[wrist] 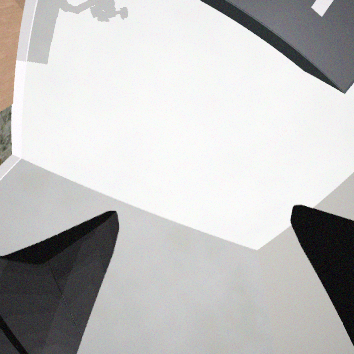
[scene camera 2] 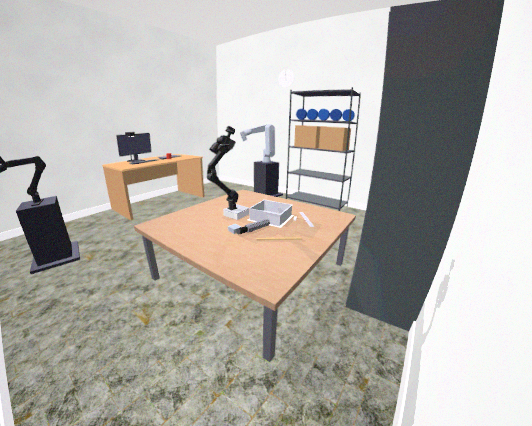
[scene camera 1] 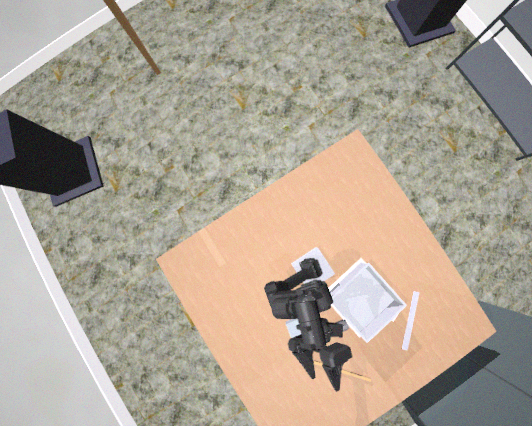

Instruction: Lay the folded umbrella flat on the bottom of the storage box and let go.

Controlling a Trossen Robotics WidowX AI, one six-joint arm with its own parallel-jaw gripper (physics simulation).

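Places are measured from the arm's base along level axes (x left, y back, z up), in centimetres.
Pixels of known places: gripper, between the fingertips: (wrist: 206, 217) (scene camera 2: 231, 138) (scene camera 1: 324, 384); arm's base, origin of its link: (scene camera 2: 232, 208) (scene camera 1: 307, 266).
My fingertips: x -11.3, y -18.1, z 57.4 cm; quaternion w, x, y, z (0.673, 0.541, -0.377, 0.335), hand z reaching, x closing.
Observation:
For each thing: its top centre in the pictures, then the offset to it from my fingertips. Level surfaces: height alone.
- storage box, centre of its top: (scene camera 1: 368, 302) (scene camera 2: 271, 206) dx +31.4, dy -7.4, dz -53.3 cm
- white strip, centre of its top: (scene camera 1: 410, 320) (scene camera 2: 306, 218) dx +51.1, dy -28.1, dz -62.8 cm
- table, height of its surface: dz -63.0 cm
- thin yellow stick, centre of its top: (scene camera 1: 342, 371) (scene camera 2: 279, 238) dx +9.1, dy -38.0, dz -61.8 cm
The folded umbrella (scene camera 2: 257, 226) (scene camera 1: 293, 328) lies on the table beside the storage box, outside it; it is dark grey and ribbed with a pale blue-grey end. In the first scene view the arm hides most of it. The storage box (scene camera 1: 382, 322) (scene camera 2: 262, 216) is a light grey, open-topped box, upright near the arm's base. My gripper (scene camera 1: 325, 384) (wrist: 206, 217) is open with nothing between its fingers. The arm is raised high above the table, and the wrist view shows walls beyond the fingers. The umbrella and the box do not show in the wrist view.
A white strip (scene camera 1: 411, 320) (scene camera 2: 306, 219) lies on the table (scene camera 1: 240, 310) (scene camera 2: 200, 240) beyond the box. A thin yellow stick (scene camera 1: 357, 376) (scene camera 2: 279, 239) lies on the umbrella's side. A tall dark cabinet (scene camera 2: 425, 150) stands past the table edge.

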